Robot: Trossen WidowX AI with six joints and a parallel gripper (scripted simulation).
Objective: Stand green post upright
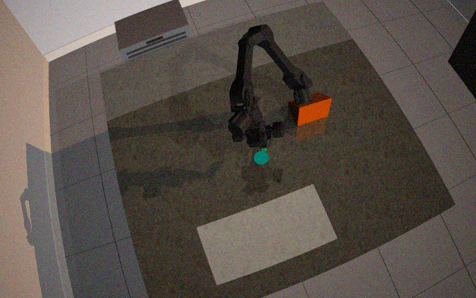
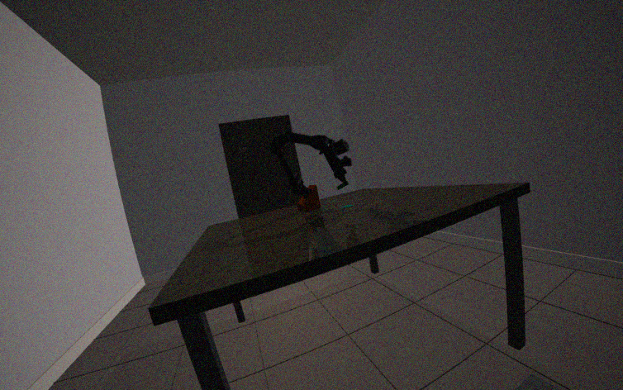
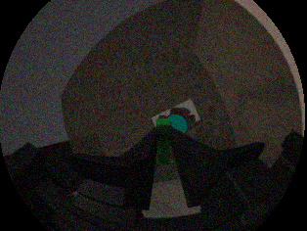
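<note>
My gripper tip is now 10 mm short of the cyan circle, 20 mm to the left of it and 120 mm above it. Also, from my gripper tip: green post 10 mm behind, 20 mm to the right, 10 mm below.
</note>
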